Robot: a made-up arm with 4 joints.
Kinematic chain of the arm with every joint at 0, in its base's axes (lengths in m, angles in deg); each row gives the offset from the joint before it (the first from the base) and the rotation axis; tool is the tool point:
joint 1: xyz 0 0 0.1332 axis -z
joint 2: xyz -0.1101 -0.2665 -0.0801 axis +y
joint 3: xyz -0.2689 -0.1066 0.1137 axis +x
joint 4: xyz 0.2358 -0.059 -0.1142 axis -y
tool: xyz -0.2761 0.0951 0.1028
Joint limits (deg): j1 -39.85..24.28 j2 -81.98..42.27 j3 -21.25..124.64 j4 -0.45..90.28
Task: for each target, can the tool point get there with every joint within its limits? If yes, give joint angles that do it. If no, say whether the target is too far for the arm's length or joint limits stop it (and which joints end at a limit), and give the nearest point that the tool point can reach.
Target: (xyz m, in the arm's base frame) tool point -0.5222 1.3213 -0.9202
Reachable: no: too far | nearest point -0.3896 0.1133 -0.1195 | short by 1.455 m
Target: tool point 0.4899 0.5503 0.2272
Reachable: no: joint limits stop it (at a limit: joint 1, joint 2, joint 3, joint 4) | nearest point 0.0740 -0.0321 0.4141 | short by 0.740 m
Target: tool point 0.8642 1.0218 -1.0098
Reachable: no: too far | nearest point 0.2399 -0.1180 -0.1430 | short by 1.562 m
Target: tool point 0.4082 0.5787 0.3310
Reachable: no: joint limits stop it (at a limit: joint 1, joint 2, joint 3, joint 4) | nearest point 0.0740 -0.0321 0.4141 | short by 0.701 m
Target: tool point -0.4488 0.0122 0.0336
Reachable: yes | joints 16.12 -30.62 89.70 50.08
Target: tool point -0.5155 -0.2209 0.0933
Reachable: yes | joints 10.05 -19.66 97.36 11.96
